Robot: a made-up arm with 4 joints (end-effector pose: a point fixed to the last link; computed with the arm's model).
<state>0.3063 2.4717 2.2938 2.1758</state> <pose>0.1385 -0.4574 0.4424 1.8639 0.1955 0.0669</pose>
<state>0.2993 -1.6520 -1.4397 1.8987</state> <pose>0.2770 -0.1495 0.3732 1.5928 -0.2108 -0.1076</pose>
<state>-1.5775 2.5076 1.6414 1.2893</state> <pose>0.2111 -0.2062 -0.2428 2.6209 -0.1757 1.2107</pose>
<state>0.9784 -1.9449 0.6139 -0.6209</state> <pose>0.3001 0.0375 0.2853 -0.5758 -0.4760 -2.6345</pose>
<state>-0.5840 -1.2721 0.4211 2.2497</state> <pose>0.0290 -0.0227 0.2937 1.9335 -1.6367 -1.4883</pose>
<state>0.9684 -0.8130 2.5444 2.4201</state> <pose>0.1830 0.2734 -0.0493 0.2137 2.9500 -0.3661</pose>
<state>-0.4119 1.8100 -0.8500 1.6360</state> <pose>0.0130 -0.1548 0.2912 0.5939 1.6267 2.3174</pose>
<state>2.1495 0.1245 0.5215 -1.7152</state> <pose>-0.0273 -0.0031 0.1448 2.3789 0.1102 0.4996</pose>
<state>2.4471 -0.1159 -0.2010 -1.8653</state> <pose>0.0431 -0.0246 0.1392 1.9694 -0.0289 -0.0964</pose>
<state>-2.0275 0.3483 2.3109 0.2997</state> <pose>-0.1087 -0.1845 0.0869 1.4117 1.7479 -1.4930</pose>
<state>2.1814 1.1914 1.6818 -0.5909</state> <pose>-0.0829 0.1711 0.2084 -2.6974 -0.4903 -0.4807</pose>
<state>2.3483 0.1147 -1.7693 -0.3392</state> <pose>-0.0402 0.0365 -0.0047 -1.6628 1.9803 1.2589</pose>
